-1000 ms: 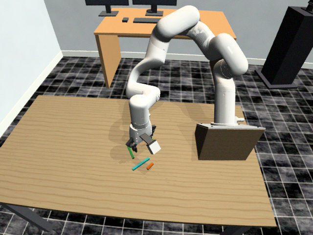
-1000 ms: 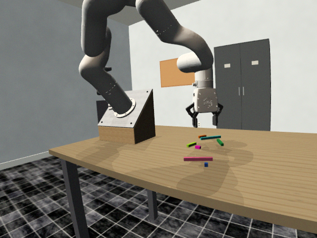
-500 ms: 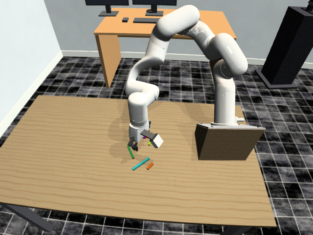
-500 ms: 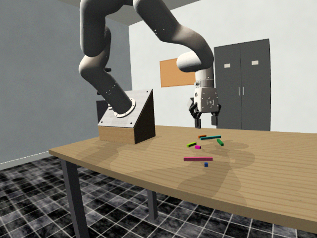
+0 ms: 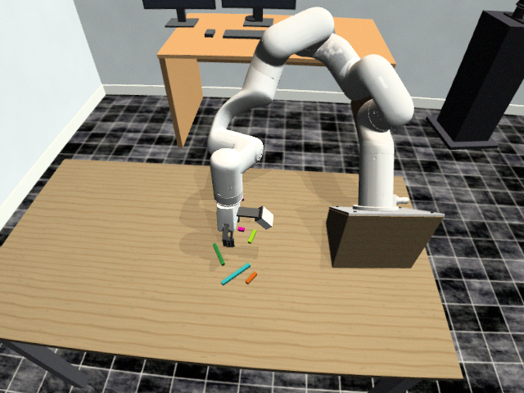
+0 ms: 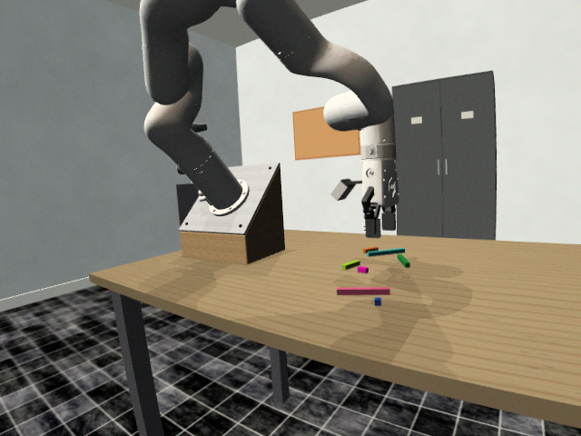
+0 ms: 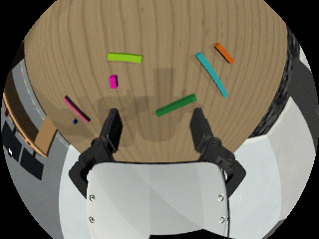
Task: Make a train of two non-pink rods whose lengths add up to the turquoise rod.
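My hand is 80 mm above the magenta rod, 60 mm to the left of it and 30 mm past it. The rest, counted from my hand: lime rod: 80 mm below, 60 mm behind, 30 mm to the right; turquoise rod: 100 mm to the left, 80 mm below, 10 mm behind; green rod: 80 mm below, 40 mm ahead, 30 mm to the left.
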